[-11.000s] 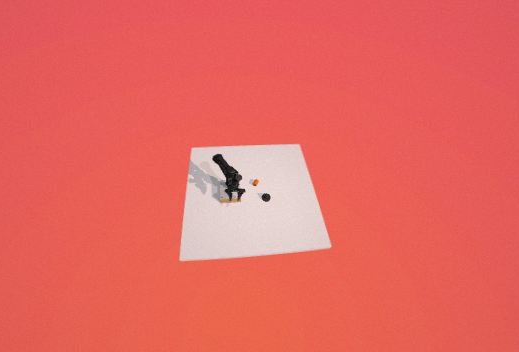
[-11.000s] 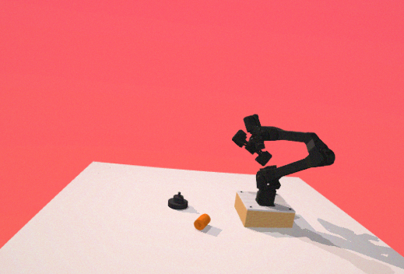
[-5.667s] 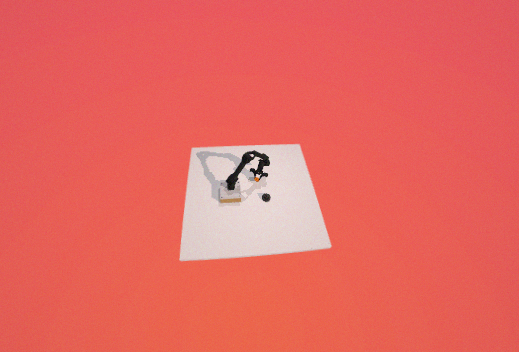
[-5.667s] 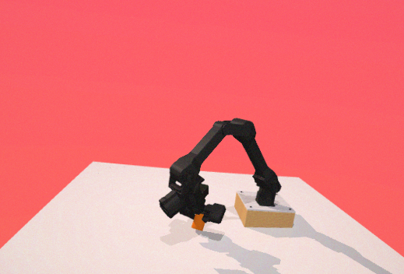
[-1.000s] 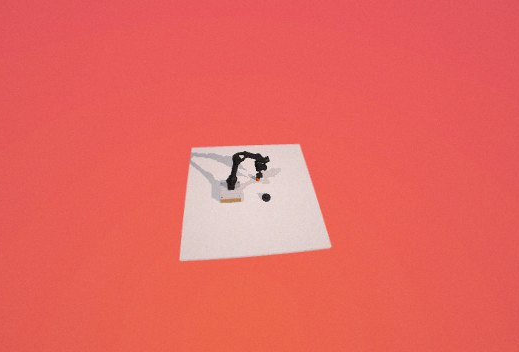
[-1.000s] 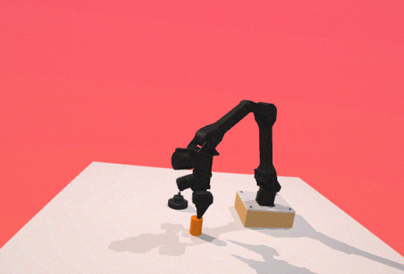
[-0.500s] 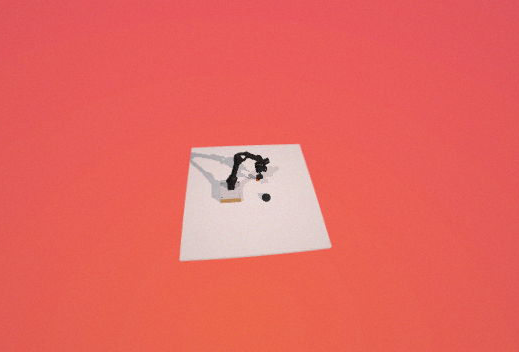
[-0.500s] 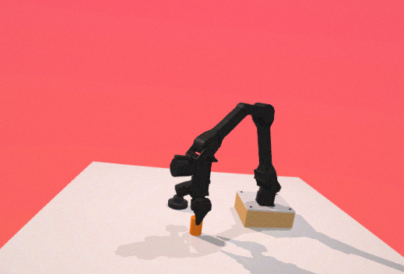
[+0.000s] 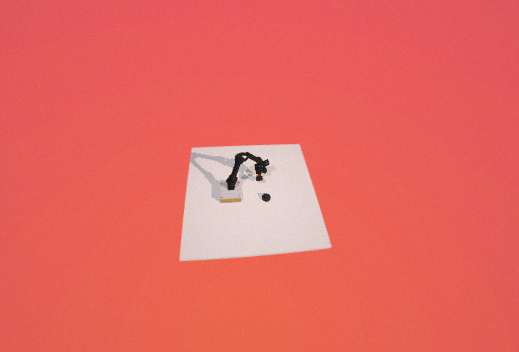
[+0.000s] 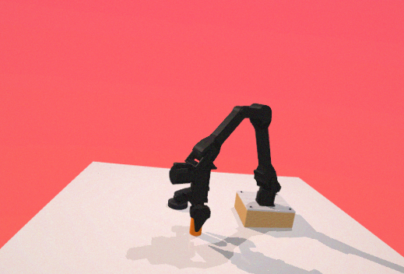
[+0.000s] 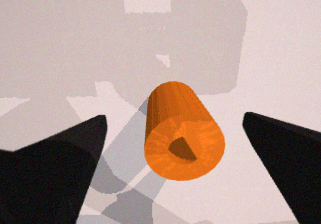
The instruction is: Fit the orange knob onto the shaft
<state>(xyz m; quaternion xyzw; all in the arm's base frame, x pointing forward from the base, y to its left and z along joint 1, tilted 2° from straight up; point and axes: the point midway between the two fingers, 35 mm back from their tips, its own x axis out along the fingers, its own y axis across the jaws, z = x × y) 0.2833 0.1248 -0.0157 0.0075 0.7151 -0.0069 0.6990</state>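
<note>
My gripper tip is now right at the orange knob. Also, from my gripper tip: round pedestal 5 cm ahead, 23 cm to the right.
</note>
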